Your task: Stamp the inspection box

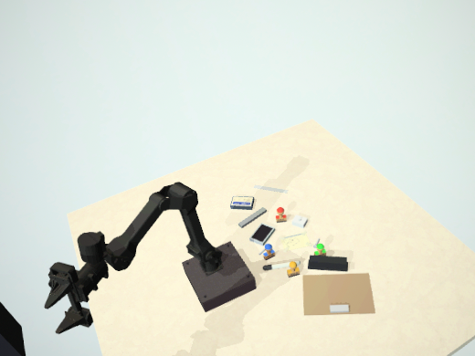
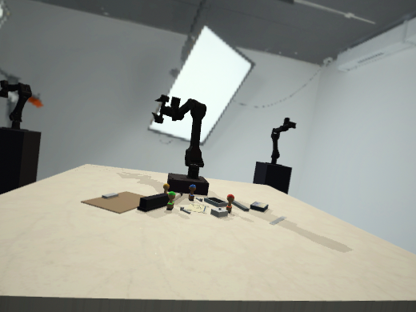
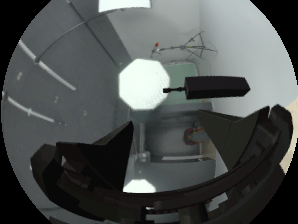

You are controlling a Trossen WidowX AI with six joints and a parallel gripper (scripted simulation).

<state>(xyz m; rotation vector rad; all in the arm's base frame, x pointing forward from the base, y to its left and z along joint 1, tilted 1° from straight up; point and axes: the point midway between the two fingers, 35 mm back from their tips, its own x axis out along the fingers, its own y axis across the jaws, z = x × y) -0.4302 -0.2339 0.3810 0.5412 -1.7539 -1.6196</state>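
Right now my gripper tip is 82 cm short of the green-knobbed stamp, 43 cm above it and 14 cm to the right of it. From my gripper tip the other things lie so: blue-knobbed stamp (67 cm ahead, 43 cm below, 23 cm to the left); yellow-knobbed stamp (70 cm ahead, 43 cm below, 12 cm to the left); marker (66 cm ahead, 44 cm below, 18 cm to the left).
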